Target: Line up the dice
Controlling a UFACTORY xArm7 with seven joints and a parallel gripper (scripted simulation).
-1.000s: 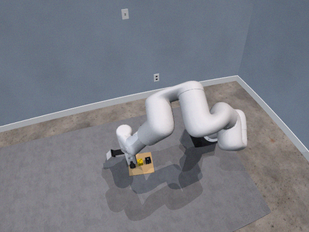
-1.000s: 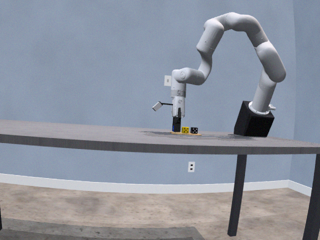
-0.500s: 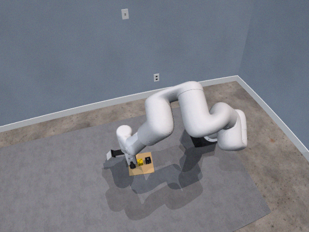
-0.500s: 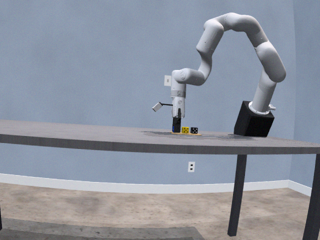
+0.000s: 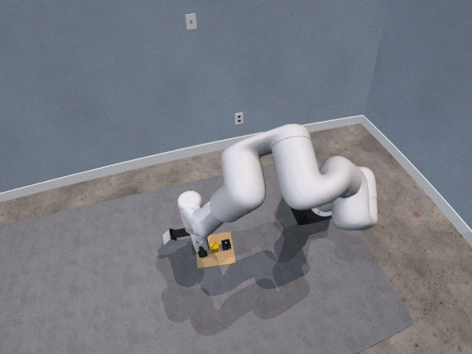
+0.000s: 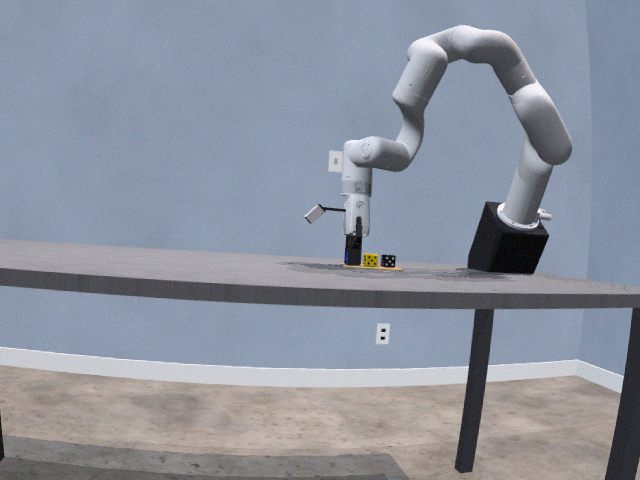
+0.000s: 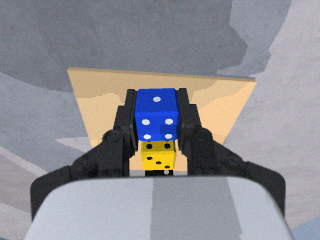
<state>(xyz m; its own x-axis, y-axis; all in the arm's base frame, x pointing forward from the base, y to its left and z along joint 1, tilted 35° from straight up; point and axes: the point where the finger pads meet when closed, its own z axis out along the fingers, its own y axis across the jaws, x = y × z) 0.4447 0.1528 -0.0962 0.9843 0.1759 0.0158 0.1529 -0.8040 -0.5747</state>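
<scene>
My hand is 1 cm above the blue die. From my hand the other things lie so: tan mat (5 cm behind, 2 cm below, 1 cm to the right); black die (9 cm behind, 1 cm to the right, 1 cm below); yellow die (5 cm behind, 1 cm to the right, 1 cm below).
</scene>
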